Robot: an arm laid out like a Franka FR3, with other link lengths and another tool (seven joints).
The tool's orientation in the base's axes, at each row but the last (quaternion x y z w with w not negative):
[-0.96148 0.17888 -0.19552 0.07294]
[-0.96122 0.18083 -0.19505 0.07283]
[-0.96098 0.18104 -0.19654 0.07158]
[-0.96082 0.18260 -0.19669 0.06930]
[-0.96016 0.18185 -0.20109 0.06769]
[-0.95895 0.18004 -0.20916 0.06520]
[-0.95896 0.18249 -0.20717 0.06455]
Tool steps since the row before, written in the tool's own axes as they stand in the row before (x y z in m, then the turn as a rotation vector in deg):
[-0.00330 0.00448 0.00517 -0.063 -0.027 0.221]
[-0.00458 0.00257 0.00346 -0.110 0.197 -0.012]
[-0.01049 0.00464 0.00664 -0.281 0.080 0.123]
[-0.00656 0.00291 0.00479 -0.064 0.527 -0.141]
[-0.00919 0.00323 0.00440 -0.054 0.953 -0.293]
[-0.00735 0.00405 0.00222 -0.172 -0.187 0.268]
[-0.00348 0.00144 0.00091 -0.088 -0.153 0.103]
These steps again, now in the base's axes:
[-0.00217 -0.00255 -0.00682 0.043 0.064 -0.218]
[-0.00336 -0.00041 -0.00530 -0.162 -0.141 -0.069]
[-0.00780 0.00010 -0.01072 -0.217 0.040 -0.228]
[-0.00463 0.00009 -0.00728 -0.282 -0.471 -0.002]
[-0.00707 0.00072 -0.00798 -0.473 -0.878 0.054]
[-0.00658 -0.00090 -0.00559 0.027 0.251 -0.270]
[-0.00303 0.00002 -0.00241 0.018 0.180 -0.096]

